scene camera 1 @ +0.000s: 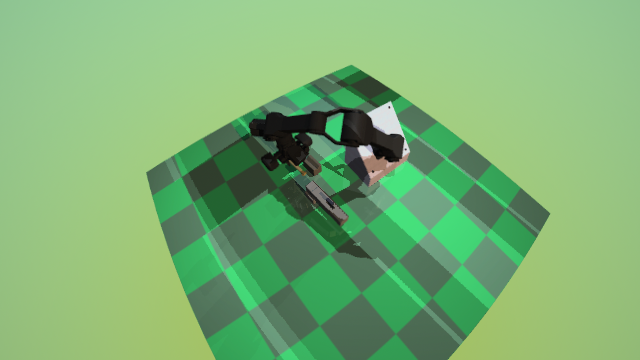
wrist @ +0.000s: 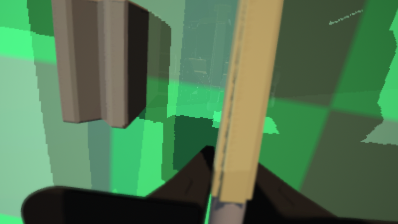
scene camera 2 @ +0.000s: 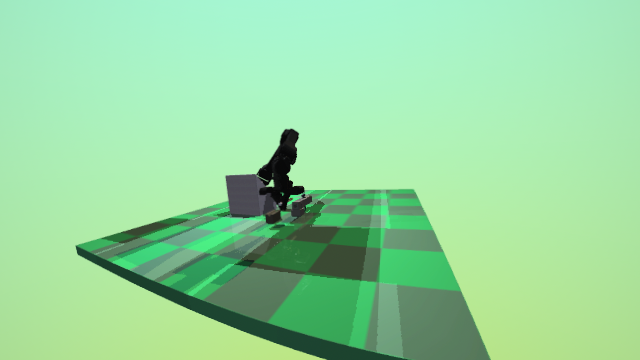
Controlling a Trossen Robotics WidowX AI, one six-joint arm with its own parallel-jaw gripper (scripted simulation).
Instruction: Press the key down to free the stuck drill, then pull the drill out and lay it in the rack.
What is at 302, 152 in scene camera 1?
My gripper.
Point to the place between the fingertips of my gripper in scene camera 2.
283, 210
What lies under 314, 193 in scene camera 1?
A long grey block.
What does my gripper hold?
A drill.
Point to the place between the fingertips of my gripper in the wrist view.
222, 155
